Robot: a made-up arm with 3 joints. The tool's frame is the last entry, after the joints.
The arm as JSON. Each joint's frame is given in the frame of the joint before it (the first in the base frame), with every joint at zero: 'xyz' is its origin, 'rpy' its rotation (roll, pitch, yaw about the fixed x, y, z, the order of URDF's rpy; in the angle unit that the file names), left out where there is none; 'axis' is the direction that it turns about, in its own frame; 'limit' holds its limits. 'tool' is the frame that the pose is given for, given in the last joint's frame.
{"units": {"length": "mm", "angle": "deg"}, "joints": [
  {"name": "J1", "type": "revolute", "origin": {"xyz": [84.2, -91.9, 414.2], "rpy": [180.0, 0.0, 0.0]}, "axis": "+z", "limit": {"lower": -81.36, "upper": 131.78}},
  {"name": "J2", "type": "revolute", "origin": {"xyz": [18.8, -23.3, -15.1], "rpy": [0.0, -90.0, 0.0]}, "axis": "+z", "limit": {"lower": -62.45, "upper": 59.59}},
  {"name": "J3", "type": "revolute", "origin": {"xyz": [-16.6, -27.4, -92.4], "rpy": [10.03, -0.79, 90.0]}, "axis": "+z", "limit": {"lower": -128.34, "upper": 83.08}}
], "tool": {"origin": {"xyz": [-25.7, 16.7, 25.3], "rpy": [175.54, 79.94, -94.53]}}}
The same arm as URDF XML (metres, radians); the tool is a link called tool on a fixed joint. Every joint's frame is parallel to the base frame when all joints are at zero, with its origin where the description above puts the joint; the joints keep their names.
<robot name="arm">
  <joint name="tool_fixed" type="fixed">
    <parent link="link3"/>
    <child link="tool"/>
    <origin xyz="-0.0275 0.0261 0.012" rpy="0 0 0"/>
  </joint>
  <joint name="J3" type="revolute">
    <parent link="link2"/>
    <child link="link3"/>
    <origin xyz="0.0924 0.0274 0.0166" rpy="0 0 0"/>
    <axis xyz="-0.984616 0.0136 -0.174203"/>
    <limit lower="-2.24" upper="1.45"/>
  </joint>
  <joint name="J2" type="revolute">
    <parent link="link1"/>
    <child link="link2"/>
    <origin xyz="0.0188 0.0233 0.0151" rpy="0 0 0"/>
    <axis xyz="-1 0 0"/>
    <limit lower="-1.09" upper="1.04"/>
  </joint>
  <joint name="J1" type="revolute">
    <parent link="base_link"/>
    <child link="link1"/>
    <origin xyz="0.0842 -0.0919 0.4142" rpy="0 0 0"/>
    <axis xyz="0 0 -1"/>
    <limit lower="-1.42" upper="2.3"/>
  </joint>
  <link name="base_link"/>
  <link name="link1"/>
  <link name="link2"/>
  <link name="link3"/>
  <link name="tool"/>
</robot>

